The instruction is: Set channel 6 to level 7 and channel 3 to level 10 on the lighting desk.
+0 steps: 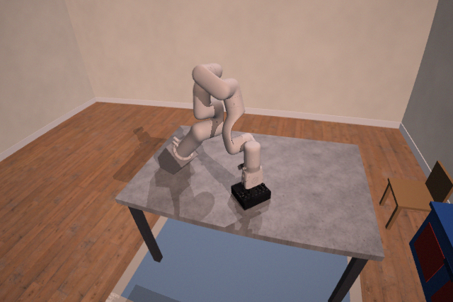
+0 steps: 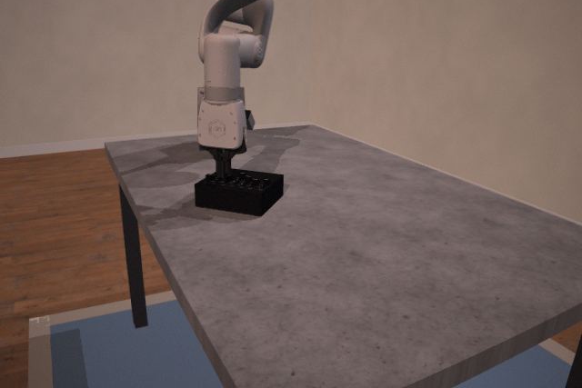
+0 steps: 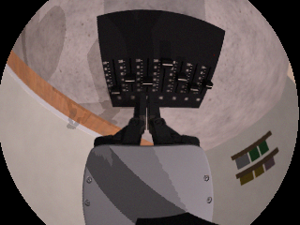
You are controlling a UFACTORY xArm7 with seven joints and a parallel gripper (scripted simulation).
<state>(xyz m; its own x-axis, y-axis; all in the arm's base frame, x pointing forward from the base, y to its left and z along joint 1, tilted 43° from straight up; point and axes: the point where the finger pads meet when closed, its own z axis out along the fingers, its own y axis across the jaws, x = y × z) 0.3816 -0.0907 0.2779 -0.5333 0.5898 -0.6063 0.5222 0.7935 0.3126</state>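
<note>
Now: the fader cap 60 mm to the left of my hand, 30 mm below it and 30 mm ahead of it.
</note>
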